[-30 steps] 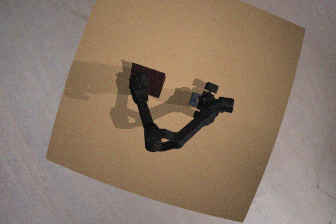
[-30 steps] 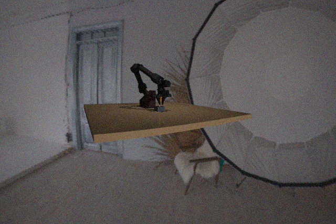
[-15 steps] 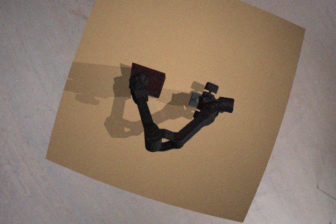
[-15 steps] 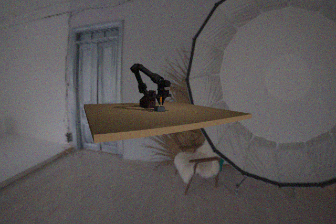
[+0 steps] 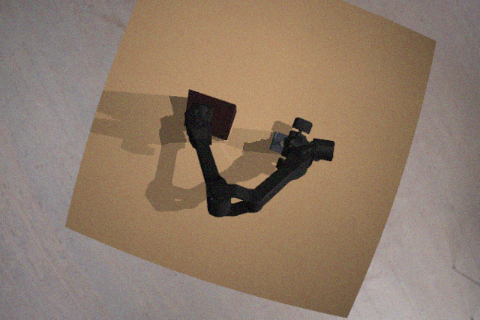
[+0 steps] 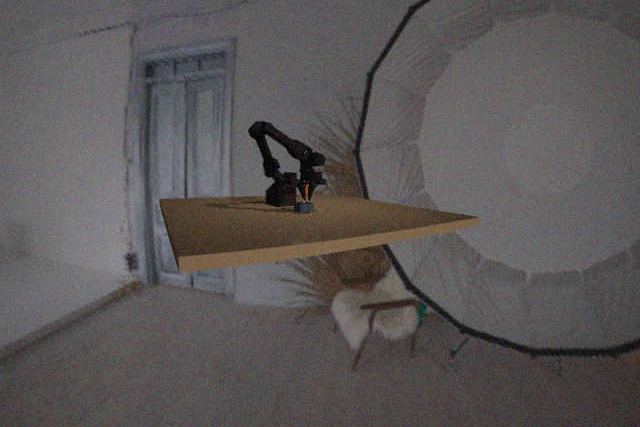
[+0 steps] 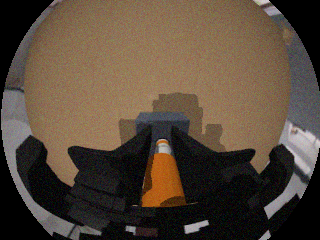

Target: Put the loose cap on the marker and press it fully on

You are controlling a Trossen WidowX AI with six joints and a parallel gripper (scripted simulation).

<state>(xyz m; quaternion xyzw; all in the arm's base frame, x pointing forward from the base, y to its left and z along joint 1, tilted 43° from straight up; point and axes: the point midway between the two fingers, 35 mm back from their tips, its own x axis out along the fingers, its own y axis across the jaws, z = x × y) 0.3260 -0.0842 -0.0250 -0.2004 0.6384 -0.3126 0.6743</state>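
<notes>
Now: gripper tip 5 cm below the orange cap and 2 cm past it. The rest, counted from my gripper tip: grey holder block 4 cm below, 3 cm behind.
</notes>
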